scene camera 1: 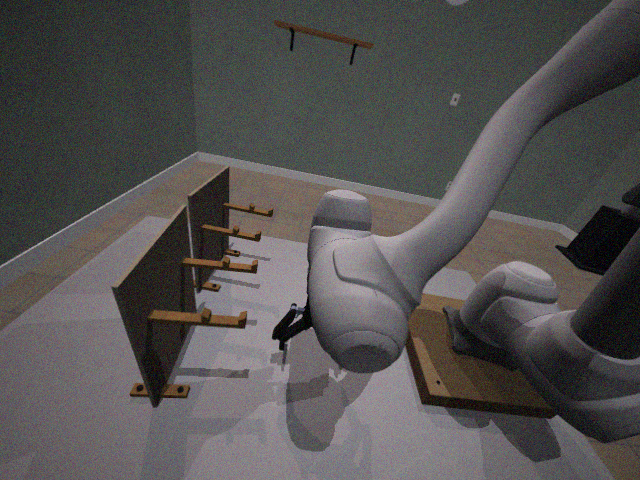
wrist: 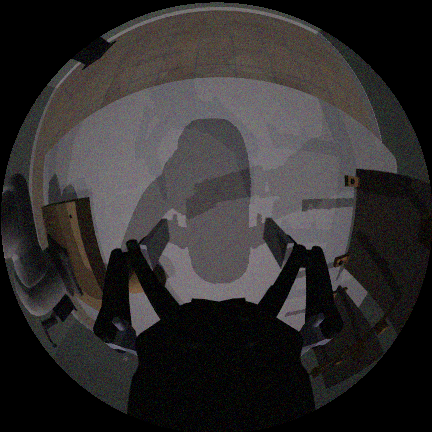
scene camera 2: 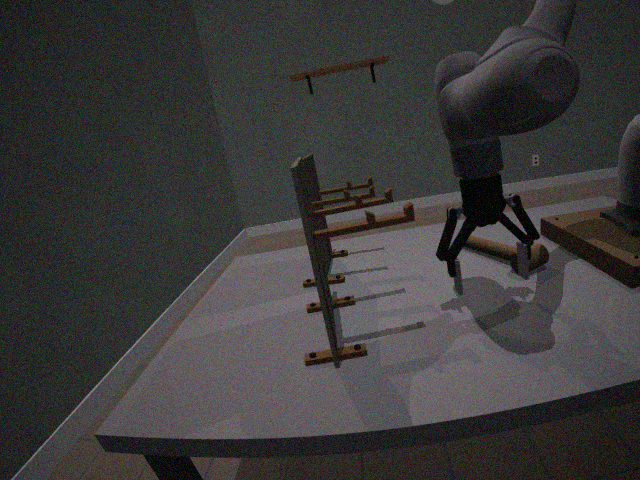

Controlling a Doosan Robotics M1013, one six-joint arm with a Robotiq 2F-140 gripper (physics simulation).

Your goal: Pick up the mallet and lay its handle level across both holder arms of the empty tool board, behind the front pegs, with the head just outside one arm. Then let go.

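Pixels of known places: gripper, fingertip midpoint: (scene camera 1: 312, 361) (wrist: 215, 228) (scene camera 2: 491, 284); arm's base, link origin: (scene camera 1: 475, 336) (wrist: 62, 264).
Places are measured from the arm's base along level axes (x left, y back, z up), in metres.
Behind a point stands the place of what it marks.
The wooden mallet (scene camera 2: 491, 248) {x 0.029, y -0.424, z -0.019 m} lies on the table, its head toward the robot base; a part shows behind a finger in the wrist view (wrist: 138, 286) {x 0.108, y -0.351, z 0.004 m}. In scene camera 1 the arm hides it. My gripper (scene camera 2: 491, 268) (wrist: 215, 228) {x 0.250, y -0.465, z -0.004 m} is open and empty, low over the table on the camera side of the mallet. One fingertip overlaps the head in scene camera 2; contact cannot be told. The near tool board (scene camera 1: 155, 284) {x 0.351, y -0.767, z 0.216 m} (wrist: 395, 225) {x 0.344, y -0.770, z 0.089 m} stands upright, with two empty holder arms (scene camera 1: 175, 316) {x 0.373, y -0.716, z 0.180 m} (scene camera 2: 343, 228) {x 0.378, y -0.708, z 0.180 m} carrying pegs. The far tool board (scene camera 1: 212, 222) {x 0.018, y -0.870, z 0.142 m} also has two empty arms.
The robot's base stands on a thick wooden block (scene camera 1: 465, 374) {x 0.151, y -0.070, z 0.000 m} (scene camera 2: 589, 245) {x 0.102, y -0.205, z -0.005 m} (wrist: 82, 220) {x 0.193, y -0.186, z -0.016 m} beyond the mallet's head. The white table (scene camera 1: 222, 454) {x 0.462, y -0.579, z -0.048 m} (scene camera 2: 222, 403) {x 0.537, y -0.919, z -0.048 m} carries both boards on short wooden feet. A wooden shelf (scene camera 1: 323, 35) (scene camera 2: 338, 68) hangs on the back wall.
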